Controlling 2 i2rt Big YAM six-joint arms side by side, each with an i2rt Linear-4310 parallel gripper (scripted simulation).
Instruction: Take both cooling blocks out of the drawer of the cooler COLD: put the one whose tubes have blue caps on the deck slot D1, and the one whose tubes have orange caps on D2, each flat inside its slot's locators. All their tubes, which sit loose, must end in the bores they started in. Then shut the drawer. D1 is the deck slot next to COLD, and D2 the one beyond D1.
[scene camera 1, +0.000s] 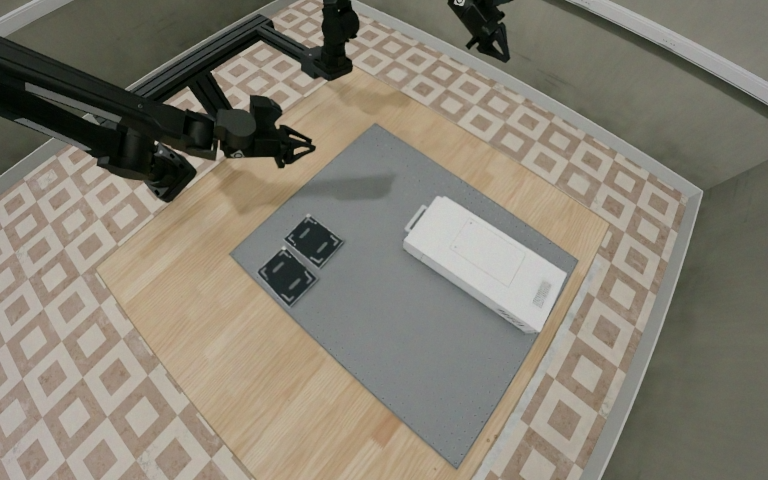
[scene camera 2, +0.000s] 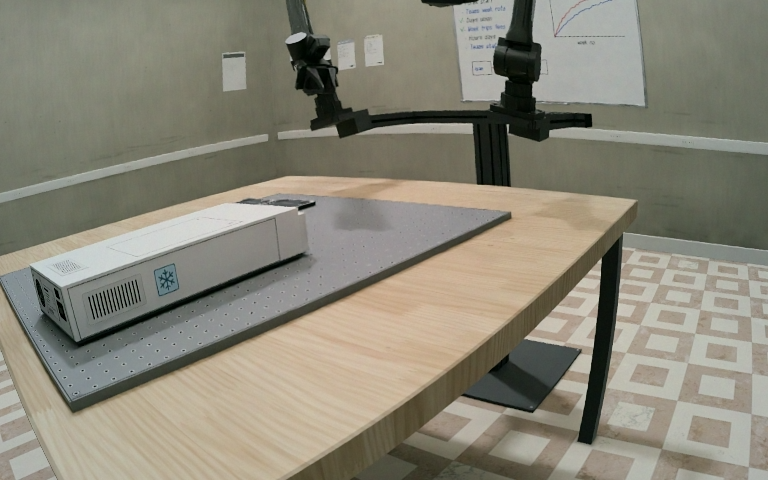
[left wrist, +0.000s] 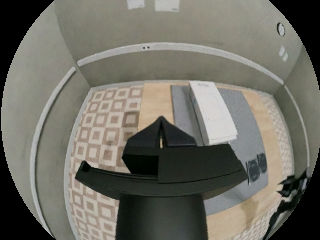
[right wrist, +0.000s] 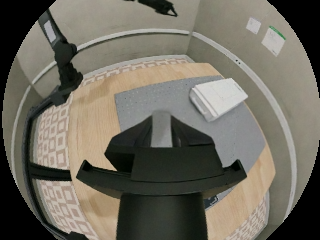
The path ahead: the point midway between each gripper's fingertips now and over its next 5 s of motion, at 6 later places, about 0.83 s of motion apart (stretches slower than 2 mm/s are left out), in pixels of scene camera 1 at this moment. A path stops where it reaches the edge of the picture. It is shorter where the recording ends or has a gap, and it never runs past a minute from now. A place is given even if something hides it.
My left gripper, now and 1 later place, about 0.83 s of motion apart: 508, 60; 528, 26
My right gripper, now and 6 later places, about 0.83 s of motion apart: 313, 144; 292, 165; 265, 189; 236, 214; 217, 231; 218, 231; 218, 231
